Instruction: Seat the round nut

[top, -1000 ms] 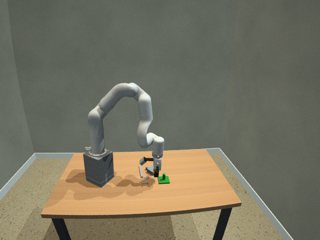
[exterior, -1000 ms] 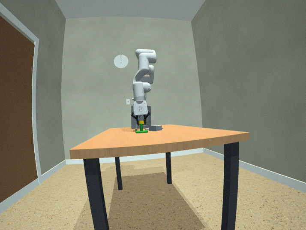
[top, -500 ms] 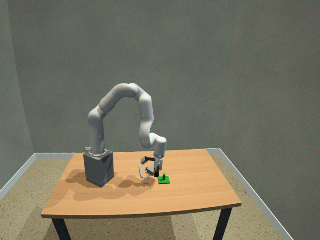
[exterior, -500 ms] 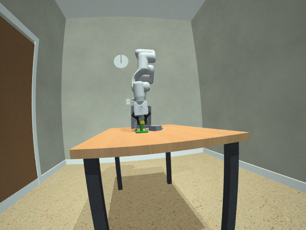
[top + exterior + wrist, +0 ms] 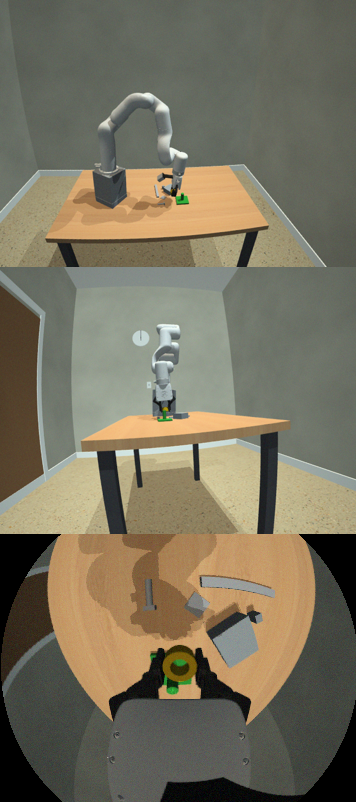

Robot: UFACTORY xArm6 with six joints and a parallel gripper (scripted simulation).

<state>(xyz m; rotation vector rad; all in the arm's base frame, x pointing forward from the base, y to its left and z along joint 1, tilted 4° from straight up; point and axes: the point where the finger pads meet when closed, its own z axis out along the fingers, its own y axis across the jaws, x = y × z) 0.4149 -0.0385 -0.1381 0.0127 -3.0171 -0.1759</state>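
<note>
Now: the bolt-like piece 8 cm behind my hand, 6 cm below it and 4 cm to the right of it. The rest, counted from my hand: grey block (10 cm to the left, 5 cm below, 1 cm behind); small square piece (7 cm below, 7 cm behind, 3 cm to the left); long bar (11 cm to the left, 11 cm behind, 6 cm below).
</note>
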